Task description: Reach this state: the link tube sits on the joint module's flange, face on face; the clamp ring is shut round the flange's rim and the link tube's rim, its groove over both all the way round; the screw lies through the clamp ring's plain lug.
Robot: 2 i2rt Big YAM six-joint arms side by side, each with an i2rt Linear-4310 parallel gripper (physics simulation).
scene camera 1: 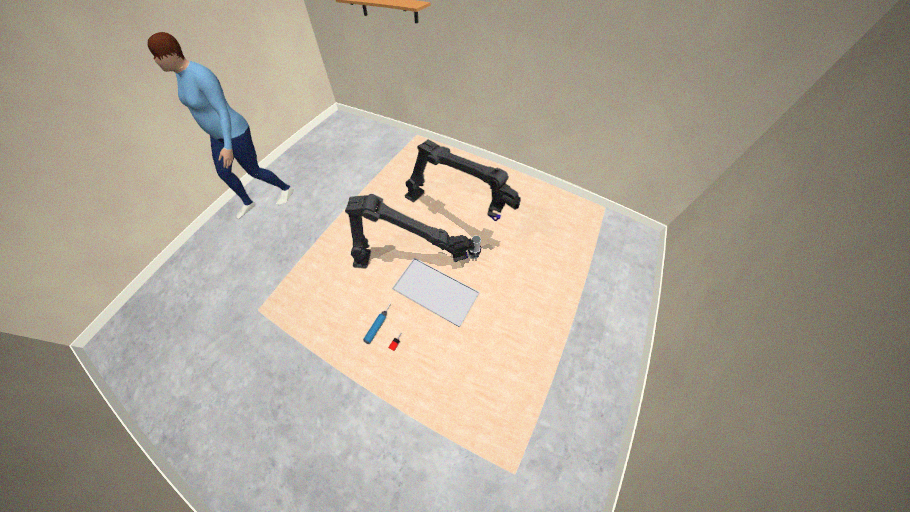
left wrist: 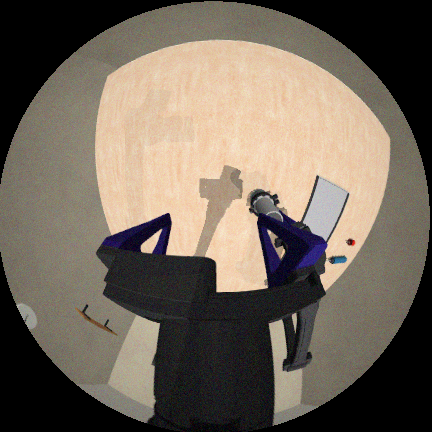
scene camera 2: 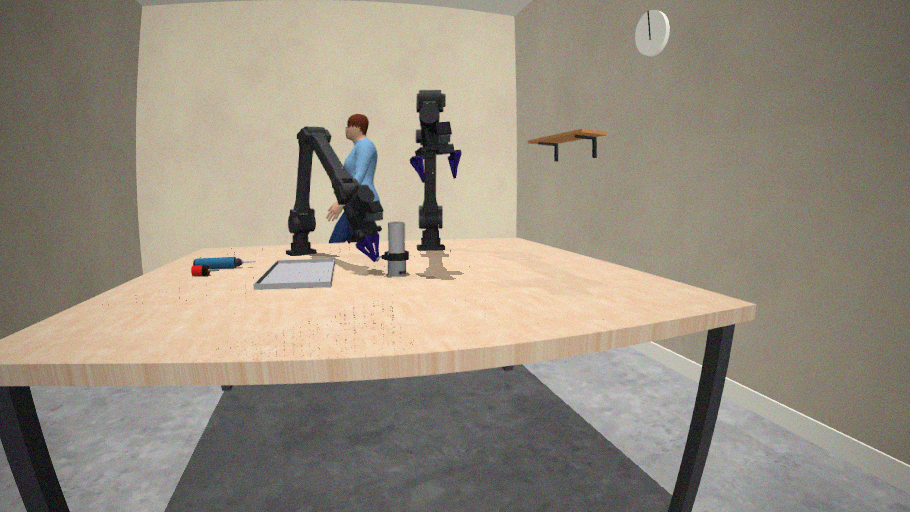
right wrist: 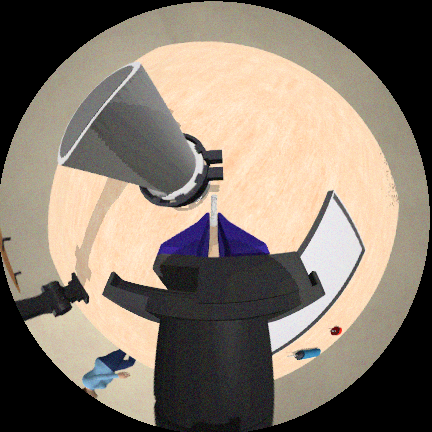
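Seen in the pictures: left gripper, between the fingertips: (scene camera 1: 498,213) (left wrist: 213,217) (scene camera 2: 439,180); right gripper, between the fingertips: (scene camera 1: 466,257) (scene camera 2: 376,260) (right wrist: 213,217); left arm's base, origin of its link: (scene camera 1: 414,194) (scene camera 2: 430,249) (right wrist: 80,287); right arm's base, origin of its link: (scene camera 1: 362,259) (scene camera 2: 301,253).
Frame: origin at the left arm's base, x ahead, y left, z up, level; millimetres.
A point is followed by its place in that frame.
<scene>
The grey link tube (scene camera 1: 476,241) {x 586, y -160, z 161 mm} (scene camera 2: 395,236) {x 604, y -152, z 121 mm} (left wrist: 266,207) {x 597, y -132, z 137 mm} (right wrist: 132,135) stands upright on the joint module (scene camera 2: 395,268) {x 606, y -153, z 25 mm}. The black clamp ring (scene camera 2: 395,256) {x 615, y -152, z 63 mm} (right wrist: 215,173) {x 600, y -187, z 66 mm} is around their joint; its two lugs stand a little apart, and whether its groove covers both rims all round cannot be told. My right gripper (scene camera 2: 376,257) {x 568, y -210, z 43 mm} (right wrist: 213,217) {x 568, y -210, z 43 mm} is shut on the light grey screw (right wrist: 214,205) {x 578, y -205, z 56 mm}, beside the ring's lugs. The screw's free end points towards the lugs and appears outside them. My left gripper (scene camera 2: 439,178) {x 617, y -23, z 284 mm} (left wrist: 213,217) {x 617, y -23, z 284 mm} is open and empty, high above the table behind the tube in scene camera 2.
A shallow grey tray (scene camera 1: 435,292) {x 547, y -471, z 4 mm} (scene camera 2: 292,286) {x 751, y -438, z 6 mm} (left wrist: 325,207) {x 645, y -444, z 4 mm} (right wrist: 332,250) {x 669, y -421, z 4 mm} lies near the right arm. Beyond it lie a blue screwdriver (scene camera 1: 375,327) {x 432, y -812, z 39 mm} (scene camera 2: 216,263) {x 443, y -805, z 23 mm} (right wrist: 310,353) {x 437, y -789, z 33 mm} and a small red-handled tool (scene camera 1: 394,344) {x 562, y -817, z 33 mm} (scene camera 2: 200,270) {x 571, y -809, z 21 mm} (right wrist: 336,330) {x 559, y -787, z 25 mm}. A person (scene camera 1: 206,101) (scene camera 2: 364,156) stands behind the table.
</scene>
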